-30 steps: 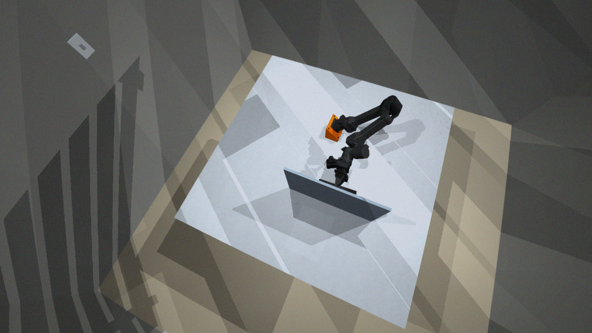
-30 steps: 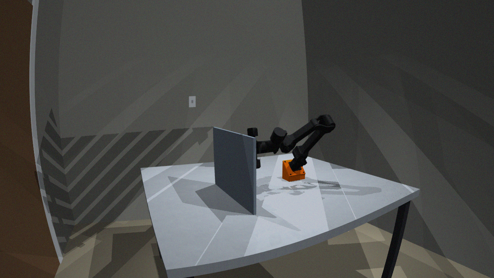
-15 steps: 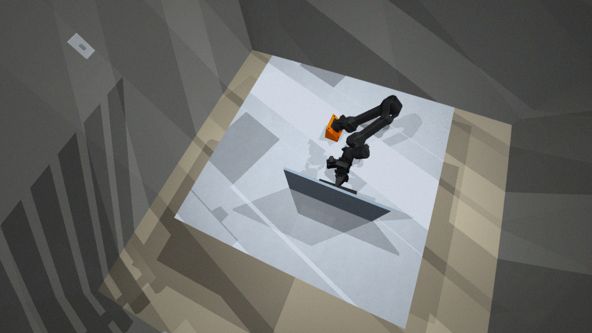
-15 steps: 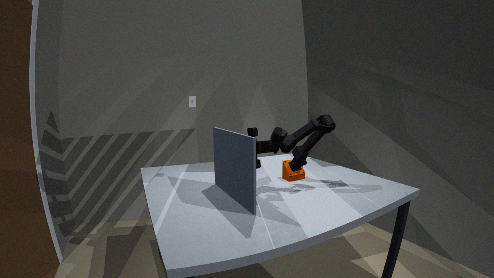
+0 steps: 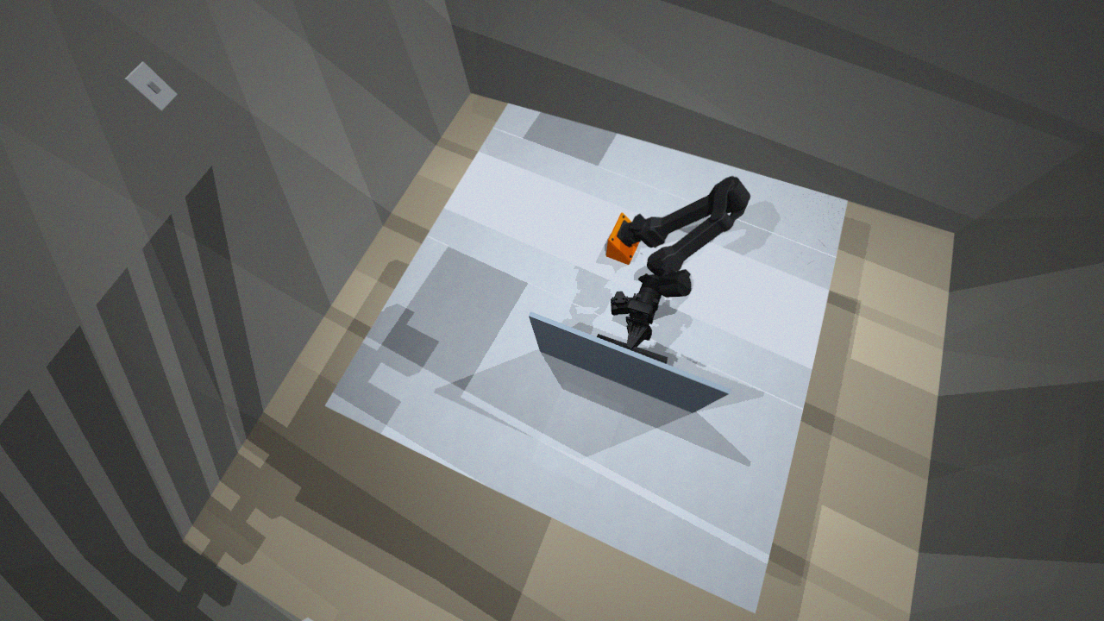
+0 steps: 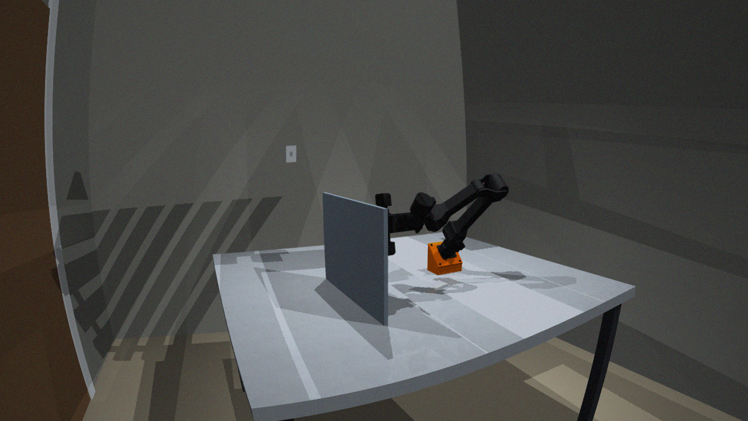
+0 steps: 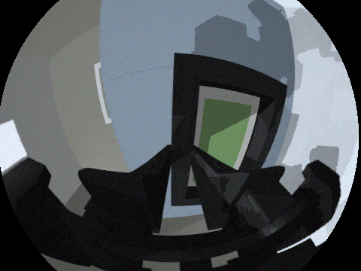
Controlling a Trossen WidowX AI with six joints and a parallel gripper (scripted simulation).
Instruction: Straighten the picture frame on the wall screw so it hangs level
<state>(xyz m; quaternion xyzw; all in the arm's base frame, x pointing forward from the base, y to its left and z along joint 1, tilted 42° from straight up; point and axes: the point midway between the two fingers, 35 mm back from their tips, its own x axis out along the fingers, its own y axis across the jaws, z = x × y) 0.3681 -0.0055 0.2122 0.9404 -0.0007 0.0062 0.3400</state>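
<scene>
The picture frame lies 1 cm to the left of my gripper tip and 5 cm below it. Round my gripper tip: grey wall panel (2 cm ahead, 1 cm to the right, 7 cm below).
</scene>
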